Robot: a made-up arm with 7 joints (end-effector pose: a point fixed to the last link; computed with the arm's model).
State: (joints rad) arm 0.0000 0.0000 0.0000 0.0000 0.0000 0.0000 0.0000
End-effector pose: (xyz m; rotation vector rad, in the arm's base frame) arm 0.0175 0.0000 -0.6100 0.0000 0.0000 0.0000
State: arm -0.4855 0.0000 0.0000 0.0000 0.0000 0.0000 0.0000
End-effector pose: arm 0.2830 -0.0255 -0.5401 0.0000 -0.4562 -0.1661
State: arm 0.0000 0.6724 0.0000 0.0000 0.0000 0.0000 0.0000
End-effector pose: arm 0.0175 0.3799 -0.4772 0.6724 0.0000 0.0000
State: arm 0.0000 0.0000 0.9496 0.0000 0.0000 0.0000 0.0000
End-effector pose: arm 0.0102 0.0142 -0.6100 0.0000 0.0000 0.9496
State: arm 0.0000 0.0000 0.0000 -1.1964 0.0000 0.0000 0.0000
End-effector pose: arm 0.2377 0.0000 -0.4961 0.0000 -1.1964 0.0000
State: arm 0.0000 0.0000 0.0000 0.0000 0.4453 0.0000 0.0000
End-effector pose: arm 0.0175 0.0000 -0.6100 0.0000 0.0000 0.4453
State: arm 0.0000 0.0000 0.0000 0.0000 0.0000 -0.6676 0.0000
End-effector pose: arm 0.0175 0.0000 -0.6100 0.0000 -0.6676 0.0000
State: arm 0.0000 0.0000 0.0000 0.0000 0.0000 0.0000 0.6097
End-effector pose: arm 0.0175 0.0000 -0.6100 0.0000 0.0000 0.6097
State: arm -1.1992 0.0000 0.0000 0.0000 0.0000 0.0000 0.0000
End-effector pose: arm 0.5404 -0.1305 -0.2516 0.0000 -1.1269 -0.4102
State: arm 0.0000 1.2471 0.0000 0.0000 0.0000 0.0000 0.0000
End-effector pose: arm 0.0175 0.5783 -0.1940 1.2471 0.0000 0.0000
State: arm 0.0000 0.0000 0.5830 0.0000 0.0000 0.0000 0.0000
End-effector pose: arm 0.0146 0.0096 -0.6100 0.0000 0.0000 0.5830
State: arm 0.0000 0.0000 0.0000 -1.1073 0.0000 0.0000 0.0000
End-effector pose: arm 0.2276 0.0000 -0.5129 0.0000 -1.1073 0.0000
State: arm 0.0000 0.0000 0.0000 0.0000 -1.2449 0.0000 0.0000
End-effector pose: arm 0.0175 0.0000 -0.6100 0.0000 0.0000 -1.2449
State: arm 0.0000 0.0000 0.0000 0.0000 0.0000 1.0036 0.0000
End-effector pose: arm 0.0175 0.0000 -0.6100 0.0000 1.0036 0.0000
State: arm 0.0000 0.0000 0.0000 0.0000 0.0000 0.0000 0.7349
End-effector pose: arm 0.0175 0.0000 -0.6100 0.0000 0.0000 0.7349
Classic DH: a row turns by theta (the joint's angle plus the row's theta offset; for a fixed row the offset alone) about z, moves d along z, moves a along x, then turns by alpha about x. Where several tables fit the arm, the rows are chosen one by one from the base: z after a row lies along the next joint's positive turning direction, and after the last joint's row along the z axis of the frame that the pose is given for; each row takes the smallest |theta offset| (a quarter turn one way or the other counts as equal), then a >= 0, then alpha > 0; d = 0 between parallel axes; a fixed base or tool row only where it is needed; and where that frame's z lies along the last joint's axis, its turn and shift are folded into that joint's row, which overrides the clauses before.
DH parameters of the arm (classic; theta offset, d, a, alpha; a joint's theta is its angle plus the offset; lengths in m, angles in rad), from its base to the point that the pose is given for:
base (fixed): 0 0 0 -1.2217
joint 1: 1.5708 0 0 1.5708
joint 2: 1.2217 0 0 -1.5708
joint 3: -1.5708 -0.3915 0.044 -1.5708
joint 4: 0 0 -0.0265 1.5708
joint 5: 0 -0.2185 0 -1.5708
joint 6: 0 0 0 1.5708
joint 7: 0 0 0 0

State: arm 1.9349 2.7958 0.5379 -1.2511 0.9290 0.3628 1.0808
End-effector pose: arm 0.3485 0.3240 -0.2612 0.5510 -0.0838 -0.3004
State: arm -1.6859 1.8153 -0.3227 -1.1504 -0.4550 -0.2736 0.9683
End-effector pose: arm 0.0999 0.3847 0.3887 1.4006 -2.5375 -0.5083
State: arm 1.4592 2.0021 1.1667 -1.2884 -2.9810 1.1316 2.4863
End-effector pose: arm 0.2742 0.4529 0.0938 1.0736 -1.4176 -2.4886
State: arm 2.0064 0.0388 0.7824 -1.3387 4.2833 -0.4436 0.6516
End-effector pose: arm -0.5275 0.0070 0.0552 0.1021 1.0669 -0.6349
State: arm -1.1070 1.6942 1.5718 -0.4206 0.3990 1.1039 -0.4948
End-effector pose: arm 0.0254 0.5784 0.1969 -0.0678 -1.8656 0.9330
